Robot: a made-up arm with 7 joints. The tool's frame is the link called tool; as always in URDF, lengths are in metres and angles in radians. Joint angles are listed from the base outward. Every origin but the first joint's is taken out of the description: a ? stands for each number. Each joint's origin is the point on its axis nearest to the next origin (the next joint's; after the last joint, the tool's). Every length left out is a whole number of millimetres.
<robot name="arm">
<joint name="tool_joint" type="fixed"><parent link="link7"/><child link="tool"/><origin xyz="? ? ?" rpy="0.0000 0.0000 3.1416"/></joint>
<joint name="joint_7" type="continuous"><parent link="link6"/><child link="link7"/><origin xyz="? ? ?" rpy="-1.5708 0.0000 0.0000"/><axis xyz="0 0 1"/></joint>
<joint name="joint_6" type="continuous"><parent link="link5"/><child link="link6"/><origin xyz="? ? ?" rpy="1.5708 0.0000 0.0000"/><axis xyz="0 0 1"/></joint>
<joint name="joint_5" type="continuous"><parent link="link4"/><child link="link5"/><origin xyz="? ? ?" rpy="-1.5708 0.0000 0.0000"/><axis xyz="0 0 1"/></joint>
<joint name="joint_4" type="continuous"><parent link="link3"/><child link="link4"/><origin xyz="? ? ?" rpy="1.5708 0.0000 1.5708"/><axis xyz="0 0 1"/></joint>
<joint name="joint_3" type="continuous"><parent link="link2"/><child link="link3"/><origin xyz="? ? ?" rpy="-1.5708 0.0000 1.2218"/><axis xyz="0 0 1"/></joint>
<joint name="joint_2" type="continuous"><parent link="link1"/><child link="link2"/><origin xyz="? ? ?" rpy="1.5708 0.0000 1.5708"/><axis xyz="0 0 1"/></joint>
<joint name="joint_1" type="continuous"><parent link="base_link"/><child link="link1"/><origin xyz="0.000 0.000 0.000" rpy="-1.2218 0.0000 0.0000"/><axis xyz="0 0 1"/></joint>
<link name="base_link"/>
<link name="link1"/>
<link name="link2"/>
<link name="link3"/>
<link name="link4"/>
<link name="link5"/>
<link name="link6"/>
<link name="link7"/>
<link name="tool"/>
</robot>
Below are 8 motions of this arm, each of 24 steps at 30 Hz.
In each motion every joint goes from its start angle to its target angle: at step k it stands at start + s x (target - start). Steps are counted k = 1, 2, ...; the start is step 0. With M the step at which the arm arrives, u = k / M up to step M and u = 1 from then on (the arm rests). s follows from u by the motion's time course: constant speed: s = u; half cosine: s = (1 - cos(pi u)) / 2; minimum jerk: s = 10 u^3 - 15 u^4 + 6 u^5.
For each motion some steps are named. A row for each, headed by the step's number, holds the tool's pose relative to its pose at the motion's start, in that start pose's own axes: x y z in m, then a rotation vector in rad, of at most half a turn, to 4 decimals.
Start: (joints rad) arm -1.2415 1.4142 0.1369 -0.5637 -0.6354 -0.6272 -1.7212
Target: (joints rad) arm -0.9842 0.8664 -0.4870 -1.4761 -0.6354 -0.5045 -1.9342
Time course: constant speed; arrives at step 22
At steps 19, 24:
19: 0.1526 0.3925 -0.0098 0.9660 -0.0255 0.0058
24: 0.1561 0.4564 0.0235 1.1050 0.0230 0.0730

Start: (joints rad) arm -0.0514 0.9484 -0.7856 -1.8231 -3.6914 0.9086 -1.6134
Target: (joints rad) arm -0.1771 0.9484 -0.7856 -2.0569 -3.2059 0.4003 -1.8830
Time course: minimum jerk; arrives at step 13
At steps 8, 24:
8: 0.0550 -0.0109 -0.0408 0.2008 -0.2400 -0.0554
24: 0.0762 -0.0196 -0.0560 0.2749 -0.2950 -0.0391

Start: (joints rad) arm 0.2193 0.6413 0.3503 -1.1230 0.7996 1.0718 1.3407
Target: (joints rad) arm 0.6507 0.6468 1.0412 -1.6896 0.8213 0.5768 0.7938
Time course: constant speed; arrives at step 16
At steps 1, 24:
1: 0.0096 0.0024 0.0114 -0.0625 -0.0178 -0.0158
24: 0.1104 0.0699 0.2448 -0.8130 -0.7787 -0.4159

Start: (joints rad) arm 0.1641 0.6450 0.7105 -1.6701 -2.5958 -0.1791 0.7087
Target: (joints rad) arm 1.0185 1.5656 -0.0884 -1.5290 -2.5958 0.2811 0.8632
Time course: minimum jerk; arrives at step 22
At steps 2, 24:
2: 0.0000 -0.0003 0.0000 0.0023 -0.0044 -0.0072
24: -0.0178 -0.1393 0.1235 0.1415 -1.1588 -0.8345

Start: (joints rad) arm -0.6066 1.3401 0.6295 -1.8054 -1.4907 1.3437 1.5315
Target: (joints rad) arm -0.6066 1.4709 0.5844 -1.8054 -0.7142 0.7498 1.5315
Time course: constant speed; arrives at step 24
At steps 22, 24:
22: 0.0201 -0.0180 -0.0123 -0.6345 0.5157 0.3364
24: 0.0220 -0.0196 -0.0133 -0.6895 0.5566 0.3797

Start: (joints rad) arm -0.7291 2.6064 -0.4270 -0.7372 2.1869 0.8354 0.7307
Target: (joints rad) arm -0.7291 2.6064 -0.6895 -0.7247 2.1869 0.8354 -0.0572
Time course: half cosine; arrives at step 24
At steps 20, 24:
20: 0.0030 0.0431 -0.0228 0.2427 0.0469 -0.7767
24: 0.0033 0.0463 -0.0240 0.2597 0.0573 -0.8319

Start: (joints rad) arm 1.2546 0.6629 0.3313 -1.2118 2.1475 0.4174 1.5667
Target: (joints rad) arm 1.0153 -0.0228 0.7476 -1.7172 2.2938 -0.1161 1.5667
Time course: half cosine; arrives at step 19
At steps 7, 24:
7: -0.0157 0.0507 -0.0221 -0.1426 0.2412 0.2233
24: -0.0579 0.1382 -0.0207 -0.5370 0.5968 0.8312

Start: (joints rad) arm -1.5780 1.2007 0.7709 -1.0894 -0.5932 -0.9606 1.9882
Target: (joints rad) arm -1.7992 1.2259 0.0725 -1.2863 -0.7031 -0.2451 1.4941
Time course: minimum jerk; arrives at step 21
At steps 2, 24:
2: -0.0008 -0.0003 -0.0014 0.0022 0.0020 -0.0034
24: -0.1309 -0.0719 -0.1423 0.1893 0.2924 -0.5968

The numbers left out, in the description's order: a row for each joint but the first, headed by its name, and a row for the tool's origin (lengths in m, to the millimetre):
tool: 0.000 0.000 0.000
joint_7: 0.000 0.000 0.000
joint_6: 0.000 0.000 0.000
joint_5: 0.035 -0.291 0.000
joint_4: 0.000 -0.031 0.000
joint_3: 0.261 -0.095 0.000
joint_2: 0.000 0.000 0.000

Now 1 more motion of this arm.
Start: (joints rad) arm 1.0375 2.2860 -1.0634 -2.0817 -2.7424 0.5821 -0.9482
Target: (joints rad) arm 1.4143 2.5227 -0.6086 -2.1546 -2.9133 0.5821 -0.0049
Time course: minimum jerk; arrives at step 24
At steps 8, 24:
8: 0.0061 -0.0154 0.0026 0.0438 0.0307 0.1221
24: 0.0214 -0.0762 -0.0183 0.2728 0.1421 0.5667

